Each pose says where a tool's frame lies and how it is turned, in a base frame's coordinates. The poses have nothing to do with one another.
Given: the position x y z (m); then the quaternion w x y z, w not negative.
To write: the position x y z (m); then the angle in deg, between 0 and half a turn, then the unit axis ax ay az. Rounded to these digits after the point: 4 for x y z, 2 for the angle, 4 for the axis.
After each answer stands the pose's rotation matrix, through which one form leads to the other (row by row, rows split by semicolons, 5 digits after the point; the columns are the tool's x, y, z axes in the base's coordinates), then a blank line. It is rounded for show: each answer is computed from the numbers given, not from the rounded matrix.
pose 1, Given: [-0.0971 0.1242 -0.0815 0.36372 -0.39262 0.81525 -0.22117]
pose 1, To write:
[-0.0971 0.1242 -0.0815 137.34 -0.4215 0.8752 -0.2374]
-0.42711 -0.47928 0.76672; -0.80106 0.59386 -0.07501; -0.41938 -0.64623 -0.63758

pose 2, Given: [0.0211 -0.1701 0.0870 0.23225 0.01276 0.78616 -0.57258]
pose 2, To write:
[0.0211 -0.1701 0.0870 153.14 0.0131 0.8083 -0.5887]
-0.89179 0.28603 0.35056; -0.24590 0.34398 -0.90621; -0.37978 -0.89435 -0.23642

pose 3, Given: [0.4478 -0.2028 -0.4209 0.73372 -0.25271 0.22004 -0.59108]
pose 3, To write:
[0.4478 -0.2028 -0.4209 85.60 -0.3719 0.3238 -0.8699]
0.20441 0.75616 0.62164; -0.97859 0.17352 0.11071; -0.02415 -0.63096 0.77544

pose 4, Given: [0.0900 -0.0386 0.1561 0.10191 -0.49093 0.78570 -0.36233]
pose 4, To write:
[0.0900 -0.0386 0.1561 168.30 -0.4935 0.7898 -0.3642]
-0.49721 -0.69759 0.51590; -0.84529 0.25541 -0.46930; 0.19561 -0.66942 -0.71666

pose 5, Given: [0.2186 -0.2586 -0.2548 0.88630 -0.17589 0.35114 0.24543]
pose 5, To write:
[0.2186 -0.2586 -0.2548 55.18 -0.3798 0.7582 0.5300]
0.63293 -0.55857 0.53609; 0.31153 0.81765 0.48414; -0.70877 -0.13942 0.69153

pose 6, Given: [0.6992 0.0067 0.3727 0.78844 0.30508 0.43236 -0.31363]
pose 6, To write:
[0.6992 0.0067 0.3727 75.92 0.4960 0.7029 -0.5099]
0.42941 0.75836 0.49041; -0.23075 0.61713 -0.75227; -0.87314 0.20987 0.43999

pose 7, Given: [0.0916 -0.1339 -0.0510 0.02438 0.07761 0.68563 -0.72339]
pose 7, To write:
[0.0916 -0.1339 -0.0510 177.21 0.0776 0.6858 -0.7236]
-0.98676 0.14170 -0.07885; 0.07115 -0.05863 -0.99574; -0.14572 -0.98817 0.04778

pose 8, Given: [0.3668 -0.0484 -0.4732 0.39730 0.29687 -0.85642 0.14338]
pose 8, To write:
[0.3668 -0.0484 -0.4732 133.18 0.3235 -0.9332 0.1562]
-0.50804 -0.62243 -0.59539; -0.39456 0.78262 -0.48148; 0.76565 -0.00969 -0.64319

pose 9, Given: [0.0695 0.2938 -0.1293 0.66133 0.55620 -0.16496 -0.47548]
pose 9, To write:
[0.0695 0.2938 -0.1293 97.20 0.7415 -0.2199 -0.6339]
0.49342 0.44539 -0.74710; -0.81239 -0.07087 -0.57879; -0.31074 0.89253 0.32687

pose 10, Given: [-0.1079 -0.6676 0.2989 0.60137 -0.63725 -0.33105 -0.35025]
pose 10, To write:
[-0.1079 -0.6676 0.2989 106.06 -0.7976 -0.4143 -0.4384]
0.53546 0.84318 0.04823; 0.00066 -0.05752 0.99834; 0.84456 -0.53454 -0.03136

